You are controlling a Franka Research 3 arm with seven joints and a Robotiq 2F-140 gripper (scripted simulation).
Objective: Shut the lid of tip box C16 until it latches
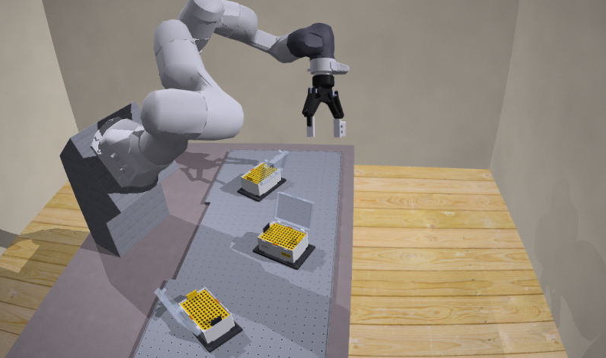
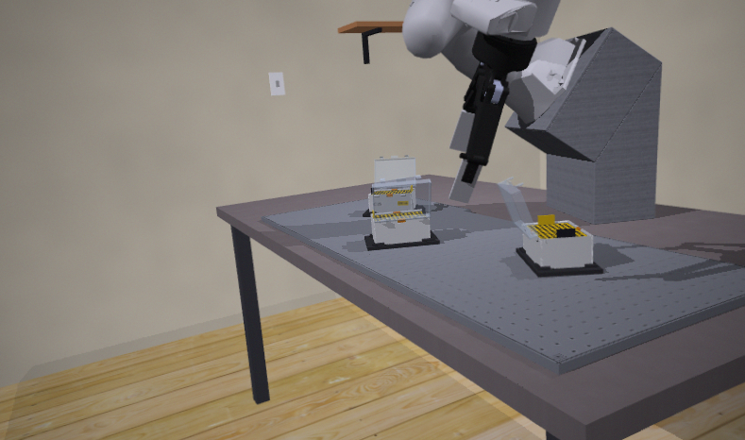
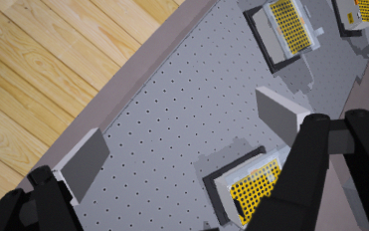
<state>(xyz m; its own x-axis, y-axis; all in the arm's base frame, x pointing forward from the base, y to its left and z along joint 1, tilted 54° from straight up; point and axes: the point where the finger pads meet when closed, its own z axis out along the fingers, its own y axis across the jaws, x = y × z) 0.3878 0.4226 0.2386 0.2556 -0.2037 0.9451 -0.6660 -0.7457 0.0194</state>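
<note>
The tip box lies 22 cm behind my hand, 3 cm to the right of it and 13 cm below it.
</note>
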